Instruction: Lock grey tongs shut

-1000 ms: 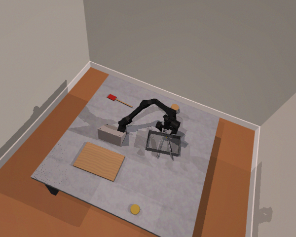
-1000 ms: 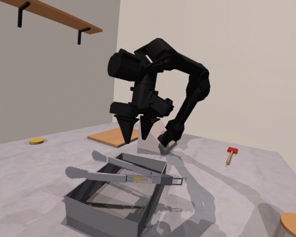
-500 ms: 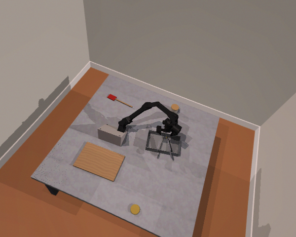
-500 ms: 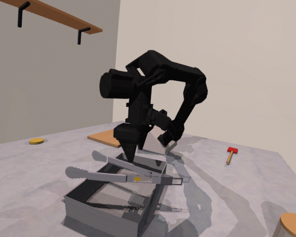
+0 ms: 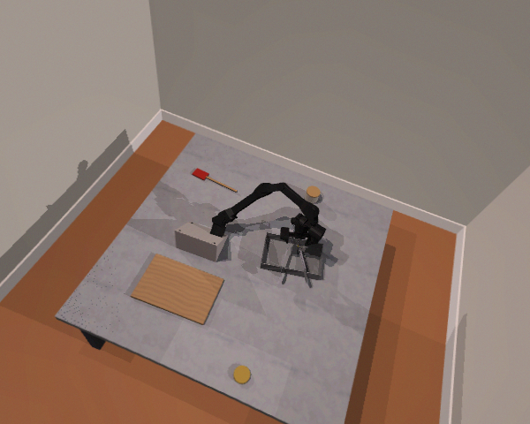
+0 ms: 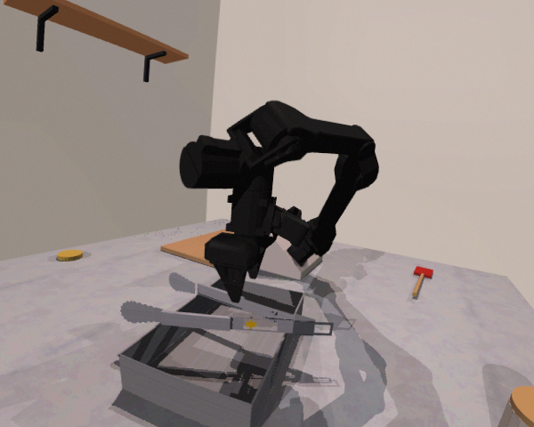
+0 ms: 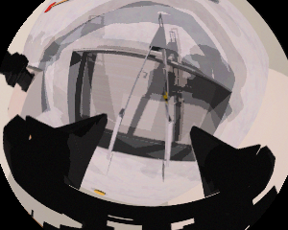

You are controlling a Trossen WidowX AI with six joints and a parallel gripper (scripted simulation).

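Now: gripper tip 9 cm above the roasting tin and 2 cm to the left of it. Also, from my gripper tip: yellow disc (64 cm to the right, 11 cm below, 11 cm behind); then wooden board (49 cm behind, 34 cm to the right, 11 cm below); then cork-lidded jar (41 cm to the left, 8 cm below, 4 cm ahead).
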